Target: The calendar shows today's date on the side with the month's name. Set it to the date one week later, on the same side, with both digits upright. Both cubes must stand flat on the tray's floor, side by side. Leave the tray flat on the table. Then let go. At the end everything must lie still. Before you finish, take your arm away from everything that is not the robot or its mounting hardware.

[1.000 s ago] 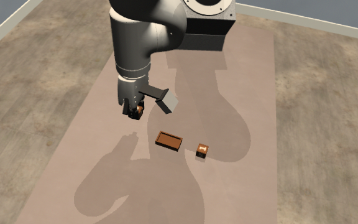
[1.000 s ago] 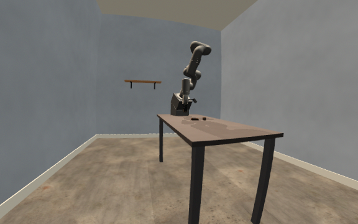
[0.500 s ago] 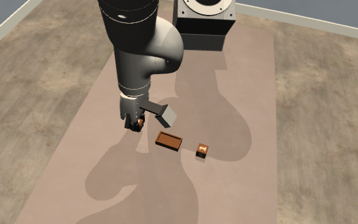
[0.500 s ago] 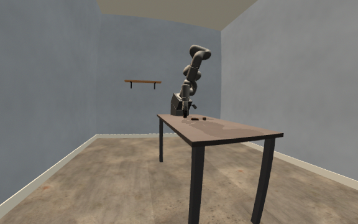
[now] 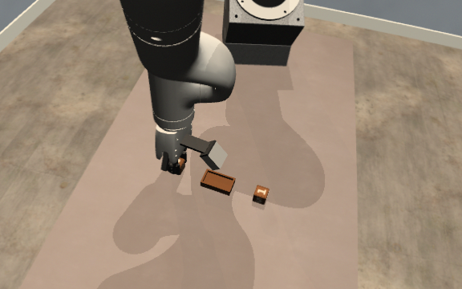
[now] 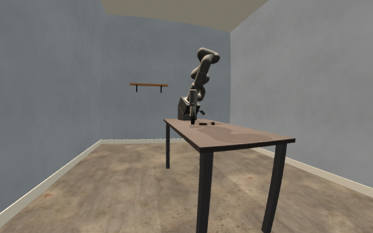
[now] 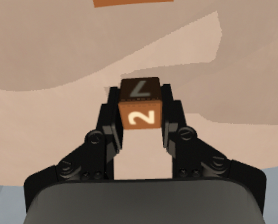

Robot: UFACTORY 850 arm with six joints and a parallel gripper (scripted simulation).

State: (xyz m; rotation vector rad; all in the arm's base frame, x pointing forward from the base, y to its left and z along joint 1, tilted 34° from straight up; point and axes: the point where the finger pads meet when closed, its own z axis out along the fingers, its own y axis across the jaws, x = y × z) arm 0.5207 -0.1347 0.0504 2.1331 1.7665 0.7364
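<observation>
My gripper is now 2 cm above the wooden cube. Round my hand: wooden tray 11 cm to the left, 3 cm below, 2 cm ahead.
</observation>
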